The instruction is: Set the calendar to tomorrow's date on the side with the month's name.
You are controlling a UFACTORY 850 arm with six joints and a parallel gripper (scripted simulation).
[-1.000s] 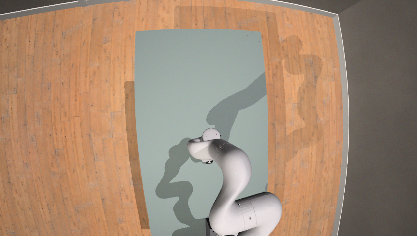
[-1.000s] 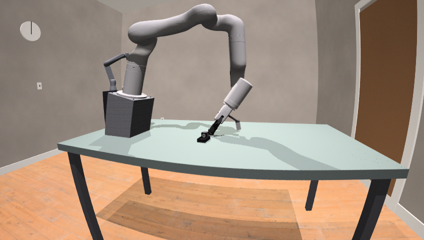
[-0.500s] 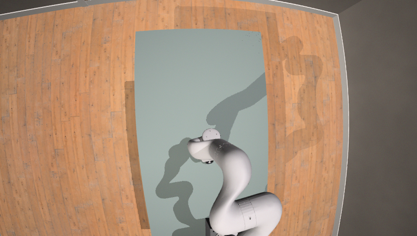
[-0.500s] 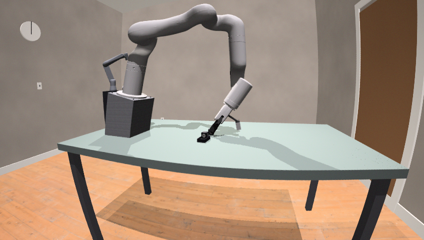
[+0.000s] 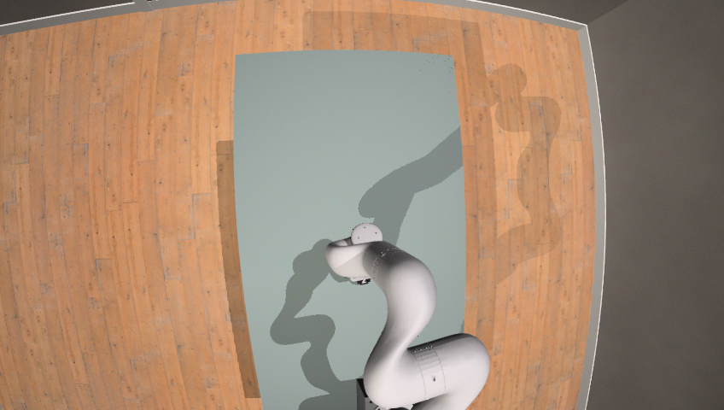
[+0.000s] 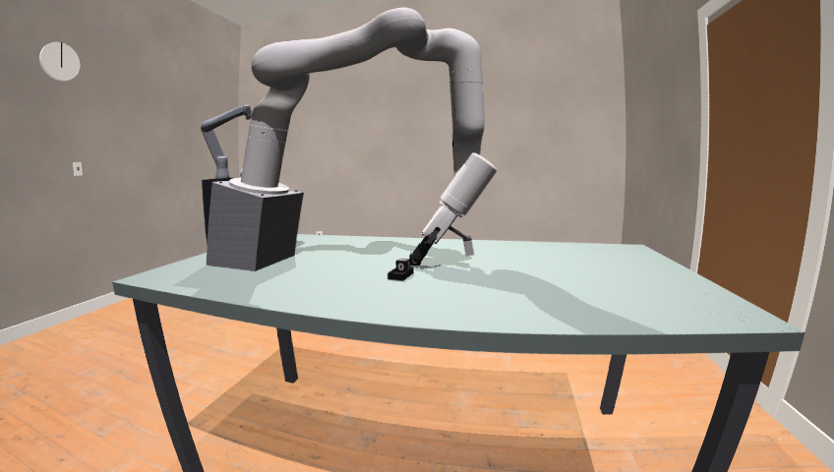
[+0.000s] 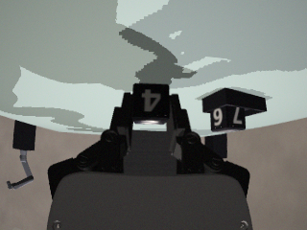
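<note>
Now: the black cube 2 cm below my hand and 1 cm behind it. From my hand the other things lie so: black tray: 11 cm to the right, 3 cm below, 2 cm behind.
</note>
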